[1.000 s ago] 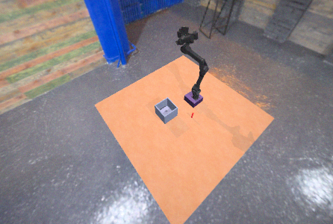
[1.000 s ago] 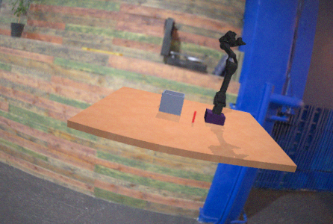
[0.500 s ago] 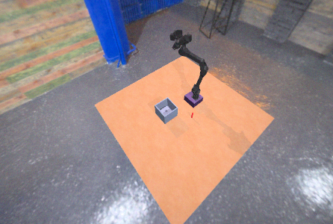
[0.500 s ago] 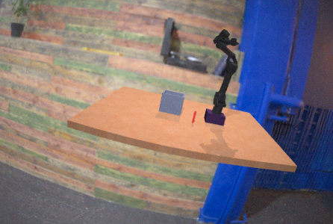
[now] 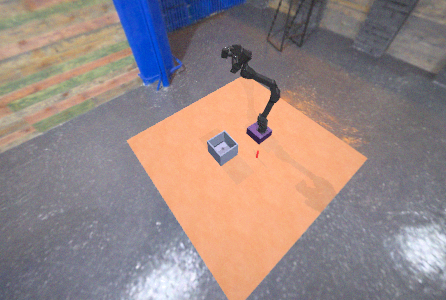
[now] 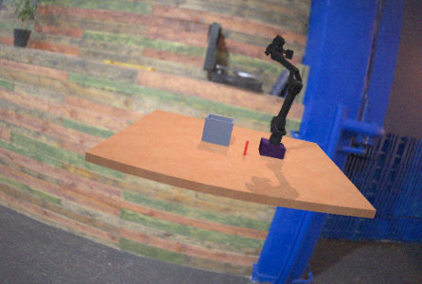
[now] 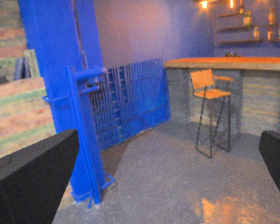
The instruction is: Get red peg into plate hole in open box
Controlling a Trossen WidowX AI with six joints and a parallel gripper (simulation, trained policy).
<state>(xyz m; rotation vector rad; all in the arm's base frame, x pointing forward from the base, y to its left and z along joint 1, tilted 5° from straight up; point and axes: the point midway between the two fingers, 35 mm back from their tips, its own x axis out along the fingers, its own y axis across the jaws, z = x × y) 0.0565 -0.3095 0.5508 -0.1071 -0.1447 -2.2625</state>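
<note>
My gripper tip is 180 mm short of the red peg, 460 mm to the right of it and 580 mm above it. Round my gripper tip: pale plate (340 mm ahead, 270 mm to the left, 580 mm below).
</note>
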